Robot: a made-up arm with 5 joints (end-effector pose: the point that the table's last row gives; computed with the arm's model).
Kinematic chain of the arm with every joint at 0, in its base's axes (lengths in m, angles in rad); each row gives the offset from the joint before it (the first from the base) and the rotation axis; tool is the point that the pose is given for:
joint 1: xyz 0 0 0.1 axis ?
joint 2: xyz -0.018 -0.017 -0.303 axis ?
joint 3: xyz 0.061 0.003 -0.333 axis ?
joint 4: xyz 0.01 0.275 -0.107 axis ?
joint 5: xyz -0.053 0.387 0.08 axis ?
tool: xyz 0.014 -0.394 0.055
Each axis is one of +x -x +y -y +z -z.
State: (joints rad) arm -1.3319 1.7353 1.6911 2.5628 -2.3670
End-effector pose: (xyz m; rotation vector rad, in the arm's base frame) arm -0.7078 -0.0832 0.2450 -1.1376 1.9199 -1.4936
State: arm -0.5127 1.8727 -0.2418 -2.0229 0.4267
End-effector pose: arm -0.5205 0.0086 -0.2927 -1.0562 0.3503 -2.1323
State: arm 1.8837 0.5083 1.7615 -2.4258 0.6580
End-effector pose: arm 0.6977 0.2222 0.2534 0.3774 0.1685 2.1854
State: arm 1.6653 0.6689 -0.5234 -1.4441 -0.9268
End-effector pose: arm 0.6413 0.2484 0.0321 -2.1585 -1.0196 0.3461
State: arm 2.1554 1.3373 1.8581 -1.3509 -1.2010
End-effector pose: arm 0.6951 0.0834 0.2222 -1.4116 1.5800 -0.1389
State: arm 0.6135 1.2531 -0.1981 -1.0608 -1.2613
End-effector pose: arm 0.1682 0.1488 -0.5834 -1.8344 0.0857 1.3767
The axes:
joint 1: -y
joint 2: +z
joint 3: +y
joint 4: -z
joint 5: -y

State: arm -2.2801 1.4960 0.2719 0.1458 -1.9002
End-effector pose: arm -0.3398 0.0520 0.7679 -0.0480 -1.5371 -1.5401
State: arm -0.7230 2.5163 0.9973 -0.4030 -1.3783
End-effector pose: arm -0.6009 -0.2124 -0.2579 1.9335 -0.5768 -1.9829
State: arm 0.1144 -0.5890 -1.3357 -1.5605 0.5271
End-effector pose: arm 0.1991 0.1360 -0.4949 -1.0768 -1.1724 1.1059
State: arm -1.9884 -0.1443 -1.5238 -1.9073 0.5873
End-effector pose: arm -0.5631 0.1881 0.2967 0.8671 0.0538 1.6876
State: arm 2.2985 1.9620 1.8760 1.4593 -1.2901
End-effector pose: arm 0.6610 -0.0881 0.3077 0.0831 -0.9287 -2.0083
